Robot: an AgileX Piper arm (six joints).
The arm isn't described. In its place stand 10 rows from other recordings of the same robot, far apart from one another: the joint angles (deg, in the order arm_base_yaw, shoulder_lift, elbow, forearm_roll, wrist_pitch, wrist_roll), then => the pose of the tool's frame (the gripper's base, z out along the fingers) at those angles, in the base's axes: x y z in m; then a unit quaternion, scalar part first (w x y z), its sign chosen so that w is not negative.
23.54 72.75 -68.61 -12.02 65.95 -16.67 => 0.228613, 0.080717, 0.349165, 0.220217, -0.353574, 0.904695, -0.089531
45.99 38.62 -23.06 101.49 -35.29 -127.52 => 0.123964, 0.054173, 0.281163, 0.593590, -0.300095, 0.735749, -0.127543
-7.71 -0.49 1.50 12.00 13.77 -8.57 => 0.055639, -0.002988, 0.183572, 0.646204, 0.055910, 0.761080, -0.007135
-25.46 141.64 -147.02 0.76 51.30 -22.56 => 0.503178, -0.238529, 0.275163, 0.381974, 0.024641, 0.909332, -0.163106
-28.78 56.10 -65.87 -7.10 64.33 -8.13 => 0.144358, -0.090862, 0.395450, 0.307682, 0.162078, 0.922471, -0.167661
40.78 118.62 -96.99 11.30 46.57 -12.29 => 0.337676, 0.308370, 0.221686, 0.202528, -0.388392, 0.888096, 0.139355
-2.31 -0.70 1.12 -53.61 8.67 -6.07 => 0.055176, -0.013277, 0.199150, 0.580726, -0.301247, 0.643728, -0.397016
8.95 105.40 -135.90 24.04 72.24 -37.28 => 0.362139, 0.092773, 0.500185, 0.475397, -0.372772, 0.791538, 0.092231
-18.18 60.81 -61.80 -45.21 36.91 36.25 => 0.196397, -0.105319, 0.405684, 0.504816, 0.230738, 0.784514, -0.276513
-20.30 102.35 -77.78 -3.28 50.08 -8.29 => 0.348848, -0.133300, 0.242101, 0.164950, 0.088806, 0.979962, -0.067672
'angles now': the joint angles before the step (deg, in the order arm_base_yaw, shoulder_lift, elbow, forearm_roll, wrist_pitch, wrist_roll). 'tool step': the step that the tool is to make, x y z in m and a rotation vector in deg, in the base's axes. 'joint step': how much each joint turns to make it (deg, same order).
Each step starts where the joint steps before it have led.
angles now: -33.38, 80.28, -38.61, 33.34, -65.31, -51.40
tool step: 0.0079, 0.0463, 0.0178, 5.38, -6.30, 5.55
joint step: 12.42, -6.14, 0.01, 11.60, 1.38, -3.32
